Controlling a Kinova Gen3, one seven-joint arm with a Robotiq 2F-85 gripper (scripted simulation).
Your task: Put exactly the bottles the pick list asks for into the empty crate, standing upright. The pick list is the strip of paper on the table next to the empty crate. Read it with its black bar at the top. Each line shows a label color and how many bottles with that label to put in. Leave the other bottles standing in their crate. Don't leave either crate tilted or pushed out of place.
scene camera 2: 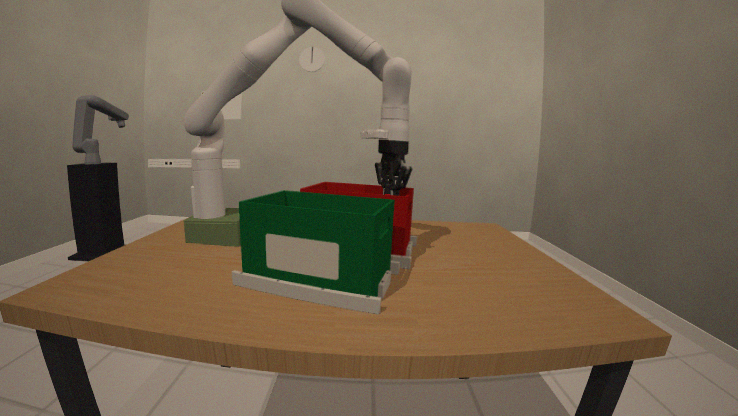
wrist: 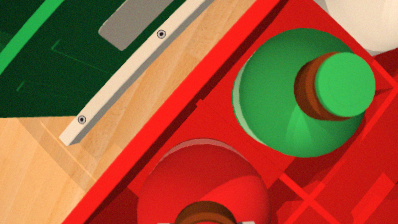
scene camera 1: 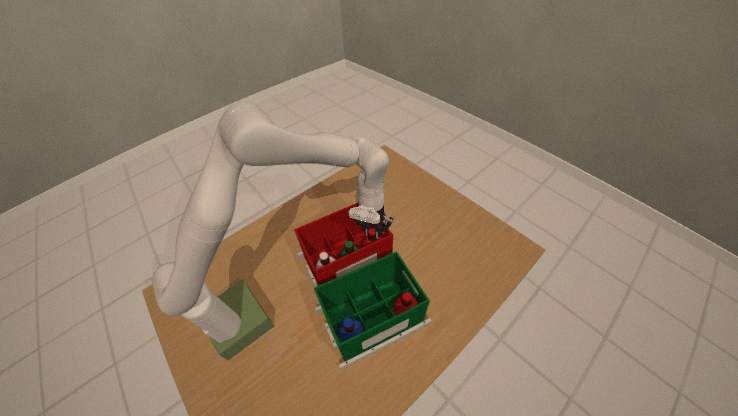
green crate: scene camera 2; wrist 61, 61; scene camera 1
same spot on green crate: (scene camera 2: 330, 241) = (scene camera 1: 404, 320)
